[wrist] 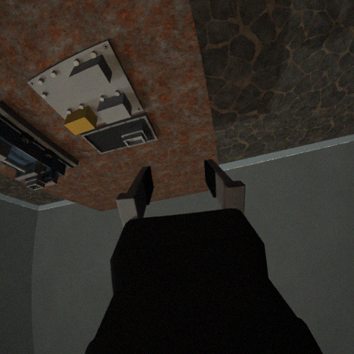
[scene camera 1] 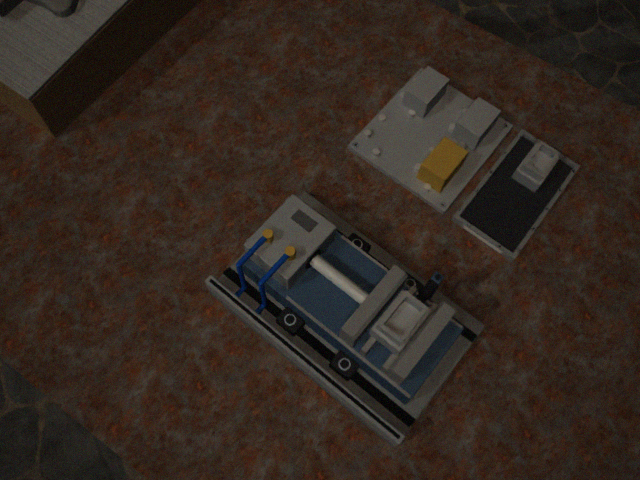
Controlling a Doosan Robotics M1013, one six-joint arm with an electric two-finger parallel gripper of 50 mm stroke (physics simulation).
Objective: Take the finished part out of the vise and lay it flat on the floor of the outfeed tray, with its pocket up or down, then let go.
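Note:
The finished part [scene camera 1: 403,318] [wrist: 35,184], a pale block with its pocket up, sits between the jaws of the vise [scene camera 1: 373,304] [wrist: 17,155], which has a blue bed. The outfeed tray [scene camera 1: 498,211] [wrist: 106,140] has a thin light rim and a black floor. Another pale pocketed part [scene camera 1: 537,164] [wrist: 135,138] lies in its far end, pocket up. My gripper [wrist: 178,173] is open and empty in the wrist view, high up and away from the vise and the tray. It does not show in the scene view.
A light plate [scene camera 1: 395,157] [wrist: 65,95] with pegs stands beside the tray. It carries two grey blocks [scene camera 1: 425,91] [scene camera 1: 476,122] and a yellow block [scene camera 1: 442,163] [wrist: 80,120]. Blue hoses [scene camera 1: 251,251] [scene camera 1: 273,269] rise at one end of the vise. A light-topped bench [scene camera 1: 51,46] stands upper left.

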